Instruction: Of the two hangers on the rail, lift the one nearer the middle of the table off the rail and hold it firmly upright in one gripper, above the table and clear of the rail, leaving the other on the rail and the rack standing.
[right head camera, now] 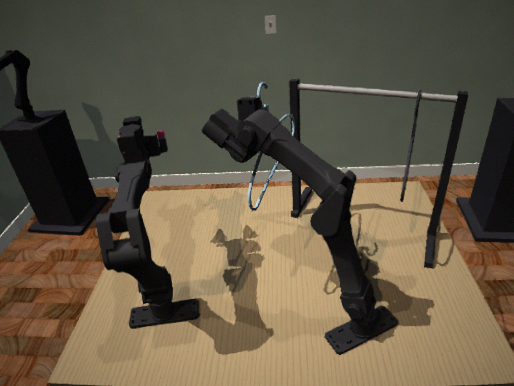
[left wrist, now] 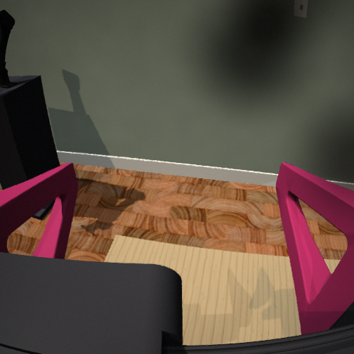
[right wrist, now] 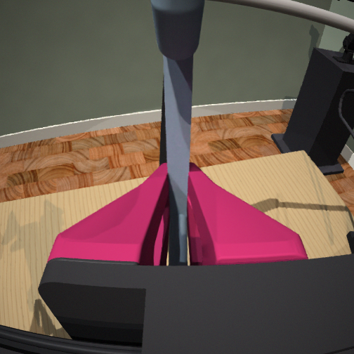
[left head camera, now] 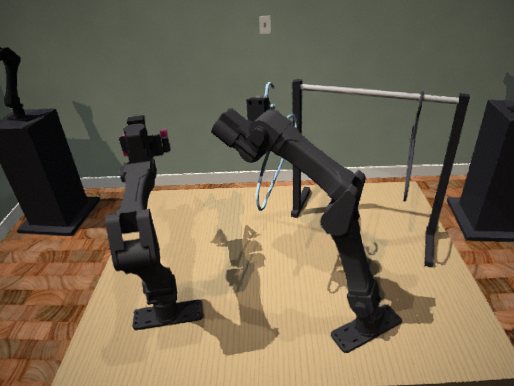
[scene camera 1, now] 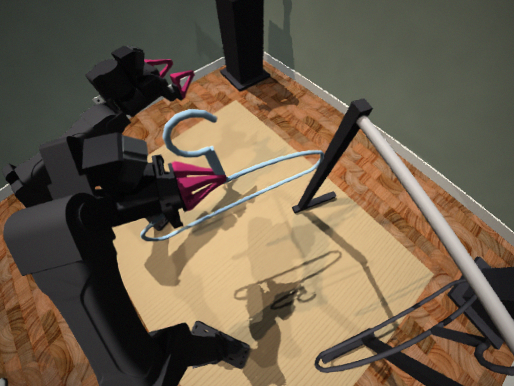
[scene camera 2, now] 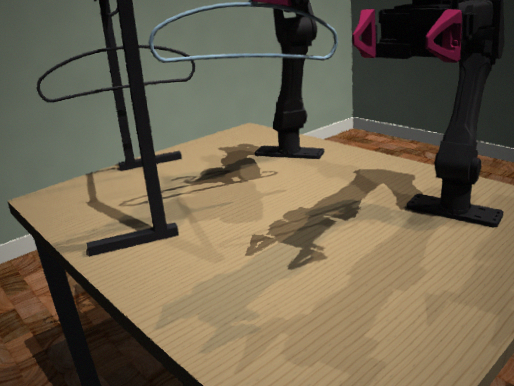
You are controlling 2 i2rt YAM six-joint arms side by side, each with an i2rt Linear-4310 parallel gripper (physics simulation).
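Observation:
The light blue hanger (left head camera: 261, 208) (right head camera: 254, 208) (scene camera 1: 215, 161) (scene camera 2: 240, 57) (right wrist: 178, 115) is held by its neck in my right gripper (scene camera 1: 224, 178) (scene camera 2: 270, 1), which is shut on it. It is upright, hook up, above the table and off the rail (left head camera: 360, 92) (right head camera: 360, 91) (scene camera 1: 425, 202). The hook is open to the air; my right arm hides part of the loop in the head views. The dark hanger (left head camera: 412, 145) (right head camera: 411, 145) (scene camera 2: 52, 101) hangs on the rail. My left gripper (left head camera: 143, 137) (right head camera: 140, 136) (scene camera 1: 181, 69) (scene camera 2: 400, 32) (left wrist: 176, 174) is open and empty, well apart from both hangers.
The rack stands upright on the table (left head camera: 200, 360) (scene camera 2: 250, 325); its near post (scene camera 2: 148, 150) (scene camera 1: 330, 160) is close to one end of the blue hanger in scene camera 1. Black pedestals (left head camera: 45, 170) (right head camera: 60, 170) stand on the floor beyond the table, before green walls.

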